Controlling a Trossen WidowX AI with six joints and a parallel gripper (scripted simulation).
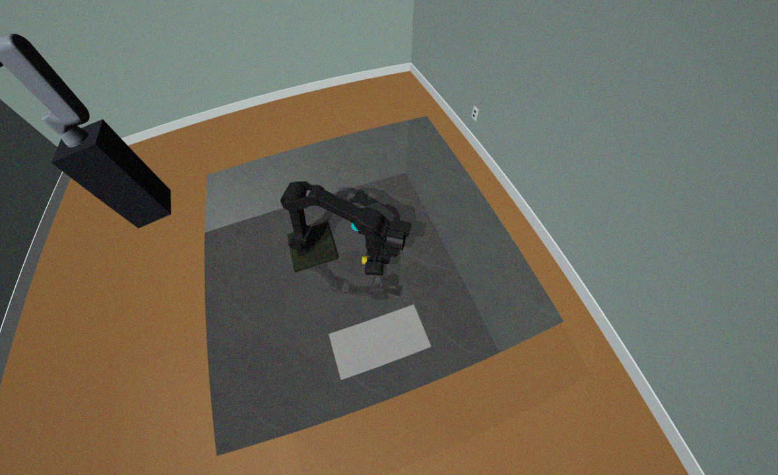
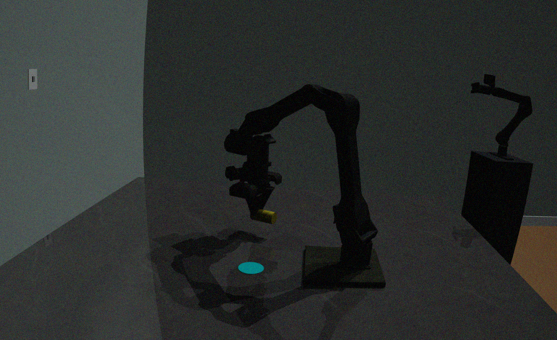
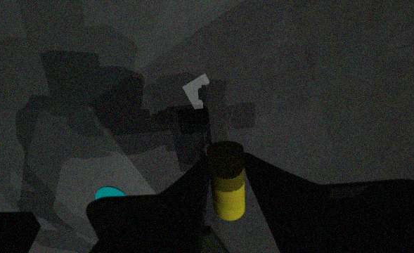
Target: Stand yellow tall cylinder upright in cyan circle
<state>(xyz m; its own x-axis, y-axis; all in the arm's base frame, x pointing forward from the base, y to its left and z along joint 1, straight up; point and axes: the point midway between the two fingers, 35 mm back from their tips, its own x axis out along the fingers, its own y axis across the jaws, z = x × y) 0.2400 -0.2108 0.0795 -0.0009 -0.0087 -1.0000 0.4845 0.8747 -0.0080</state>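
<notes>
Right now the cyan circle is 10 mm ahead of my gripper tip, 220 mm to the left of it and 60 mm below it. Also, from my gripper tip: yellow cylinder (20 mm behind, 10 mm to the left).
</notes>
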